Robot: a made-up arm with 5 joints.
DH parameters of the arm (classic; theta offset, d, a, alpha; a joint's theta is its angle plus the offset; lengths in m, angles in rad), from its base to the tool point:
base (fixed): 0 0.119 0 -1.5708
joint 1: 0 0.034 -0.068 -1.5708
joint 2: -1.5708 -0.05 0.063 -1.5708
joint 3: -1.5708 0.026 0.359 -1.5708
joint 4: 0 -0.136 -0.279 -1.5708
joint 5: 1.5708 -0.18 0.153 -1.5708
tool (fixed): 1.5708 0.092 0 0
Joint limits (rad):
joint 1: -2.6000..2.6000
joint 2: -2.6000..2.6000
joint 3: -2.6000..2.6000
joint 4: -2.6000..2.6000
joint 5: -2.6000..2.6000
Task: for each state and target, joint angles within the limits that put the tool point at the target. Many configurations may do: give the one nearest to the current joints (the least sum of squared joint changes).
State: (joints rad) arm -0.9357 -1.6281 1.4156 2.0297 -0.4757
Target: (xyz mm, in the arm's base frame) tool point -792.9 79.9 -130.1
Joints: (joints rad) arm -0.2227 -1.7585 1.8674 1.9292 -0.7656
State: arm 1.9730 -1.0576 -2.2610 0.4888 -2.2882
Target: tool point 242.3 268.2 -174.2
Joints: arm 2.1597 -1.5822 -2.2203 0.6402 -2.2956
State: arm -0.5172 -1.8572 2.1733 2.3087 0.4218
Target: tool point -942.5 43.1 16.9
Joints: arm -0.4107 -1.9469 2.2308 2.0345 0.3166
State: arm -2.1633 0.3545 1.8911 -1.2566 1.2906
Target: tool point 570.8 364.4 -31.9
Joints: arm -2.6000 -0.0954 1.3714 -1.9272 0.9588
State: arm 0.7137 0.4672 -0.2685 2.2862 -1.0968
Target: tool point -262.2 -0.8 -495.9
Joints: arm 0.3975 0.4191 0.3476 2.3315 -0.7845
